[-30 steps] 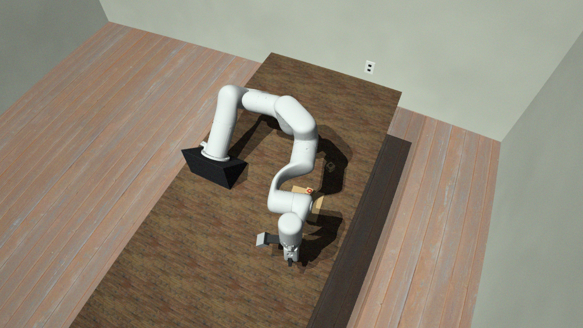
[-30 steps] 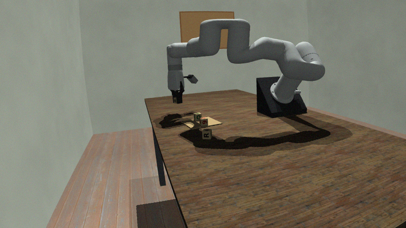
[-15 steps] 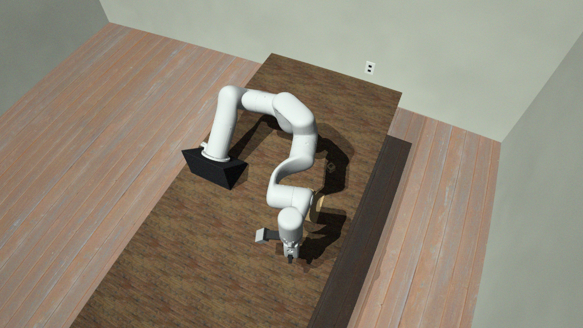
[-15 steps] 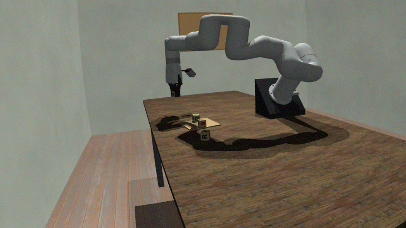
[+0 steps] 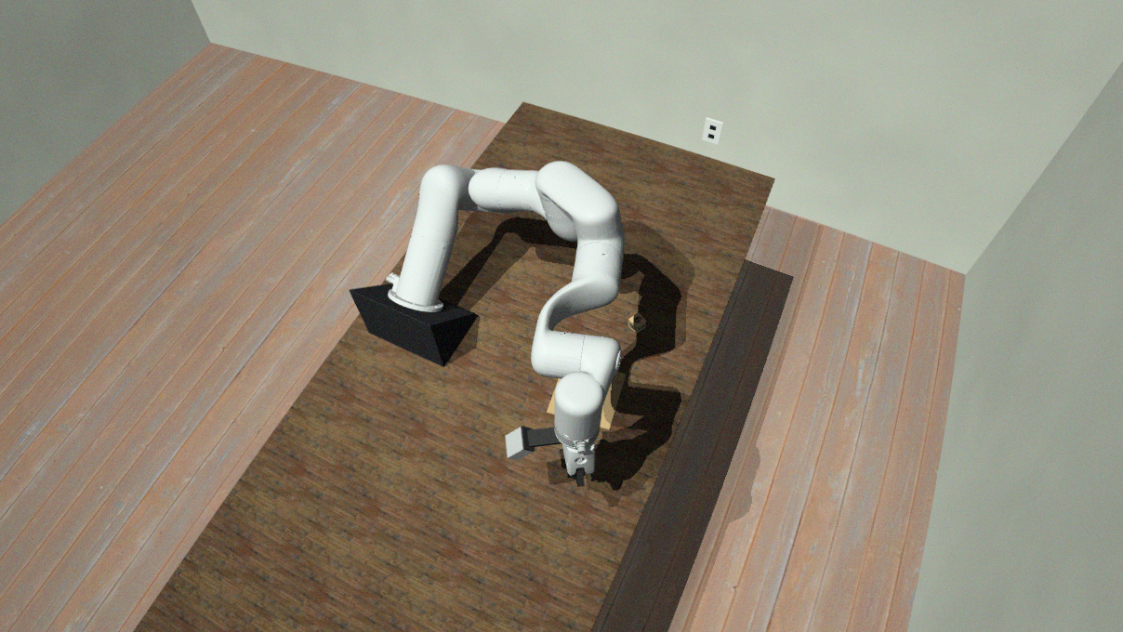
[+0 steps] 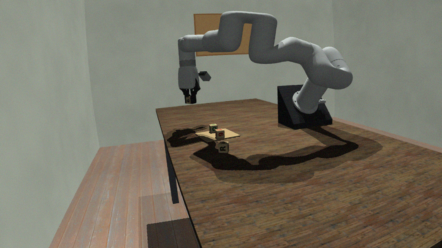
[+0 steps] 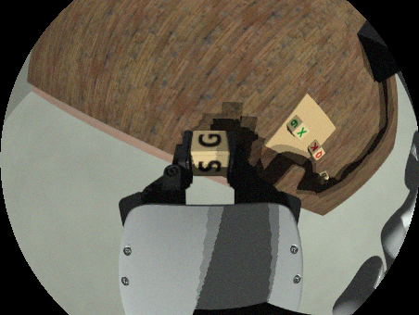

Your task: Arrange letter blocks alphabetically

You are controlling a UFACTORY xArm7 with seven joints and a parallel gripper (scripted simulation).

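My hand is 200 mm to the right of the tan mat, 130 mm above it and 80 mm past it. The rest, counted from my hand: S block (10 mm below); red-marked block (240 mm to the left, 110 mm below, 80 mm behind).
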